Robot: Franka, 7 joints.
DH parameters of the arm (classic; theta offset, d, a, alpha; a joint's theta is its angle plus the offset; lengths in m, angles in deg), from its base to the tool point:
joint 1: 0 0.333 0 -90
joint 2: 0 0 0 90
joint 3: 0 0.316 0.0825 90
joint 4: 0 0 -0.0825 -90
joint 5: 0 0.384 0 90
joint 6: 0 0 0.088 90
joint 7: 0 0.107 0 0
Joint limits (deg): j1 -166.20..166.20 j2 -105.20..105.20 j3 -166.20..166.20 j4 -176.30..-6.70 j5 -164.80..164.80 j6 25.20..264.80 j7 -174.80..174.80
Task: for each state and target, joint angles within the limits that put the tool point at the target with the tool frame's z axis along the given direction. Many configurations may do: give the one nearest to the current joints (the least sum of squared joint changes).
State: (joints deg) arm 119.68 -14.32 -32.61 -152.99 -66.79 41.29 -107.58
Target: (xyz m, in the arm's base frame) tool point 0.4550 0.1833 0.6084 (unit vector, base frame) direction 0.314 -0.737 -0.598
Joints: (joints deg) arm 110.66 -29.53 -58.95 -107.16 -73.15 64.92 -107.58
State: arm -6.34 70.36 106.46 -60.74 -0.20 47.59 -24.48
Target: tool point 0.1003 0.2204 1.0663 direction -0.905 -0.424 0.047
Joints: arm 22.82 38.55 142.62 -33.98 31.89 82.00 -24.48
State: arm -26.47 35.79 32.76 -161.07 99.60 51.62 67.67
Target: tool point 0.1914 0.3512 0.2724 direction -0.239 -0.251 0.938
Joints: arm -2.52 57.28 49.74 -129.11 64.38 35.79 67.67
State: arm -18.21 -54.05 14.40 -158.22 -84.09 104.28 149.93
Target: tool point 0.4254 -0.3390 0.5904 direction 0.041 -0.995 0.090
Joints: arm -31.91 -10.73 -2.12 -118.81 -108.88 122.10 149.93
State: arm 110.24 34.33 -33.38 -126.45 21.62 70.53 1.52
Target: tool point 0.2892 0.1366 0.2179 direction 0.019 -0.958 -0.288
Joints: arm 133.15 60.80 -80.35 -156.51 0.83 116.11 1.52
